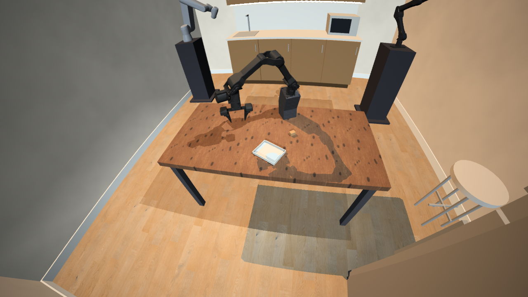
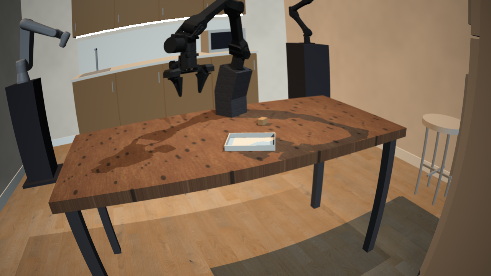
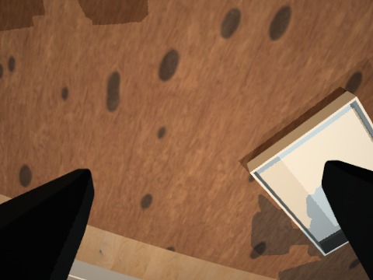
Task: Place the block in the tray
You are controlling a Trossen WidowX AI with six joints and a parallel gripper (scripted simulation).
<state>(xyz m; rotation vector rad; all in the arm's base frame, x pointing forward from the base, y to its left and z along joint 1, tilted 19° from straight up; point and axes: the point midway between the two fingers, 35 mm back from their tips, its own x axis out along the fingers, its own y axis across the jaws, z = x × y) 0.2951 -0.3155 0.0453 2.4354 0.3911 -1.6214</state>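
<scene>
The wooden block is 120 mm behind my hand, 330 mm to the left of it and 220 mm below it. Also, from my hand: white tray: 70 mm ahead, 190 mm to the left, 220 mm below.
</scene>
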